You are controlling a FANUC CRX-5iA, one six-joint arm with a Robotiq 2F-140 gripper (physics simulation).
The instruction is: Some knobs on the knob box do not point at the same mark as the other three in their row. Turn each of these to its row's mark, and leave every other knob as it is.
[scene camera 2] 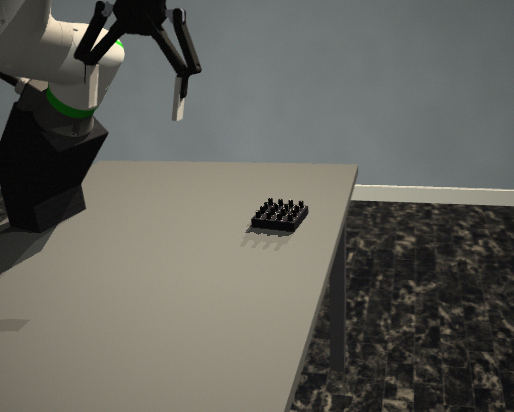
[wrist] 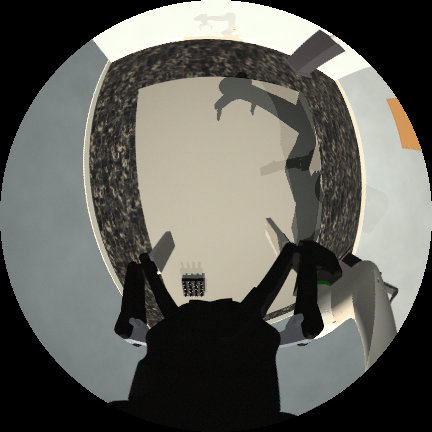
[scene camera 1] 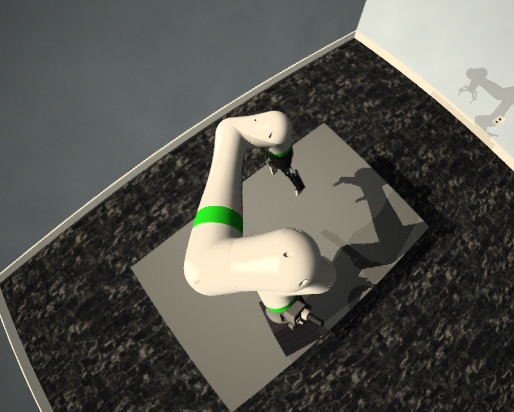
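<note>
The knob box is small and black, with rows of upright black knobs. It sits on the table near its right edge in scene camera 2, and low in the wrist view, just above the dark gripper body. It does not show in scene camera 1, where the arm covers part of the table. The knobs are too small to tell which marks they point at. My gripper is wide open and empty. It hangs high above the table, apart from the box, to the box's upper left in scene camera 2.
The pale table bears the arm's dark base plate. The white arm bends over the table in scene camera 1. Its shadow falls on the table. Grey walls stand around the dark patterned floor.
</note>
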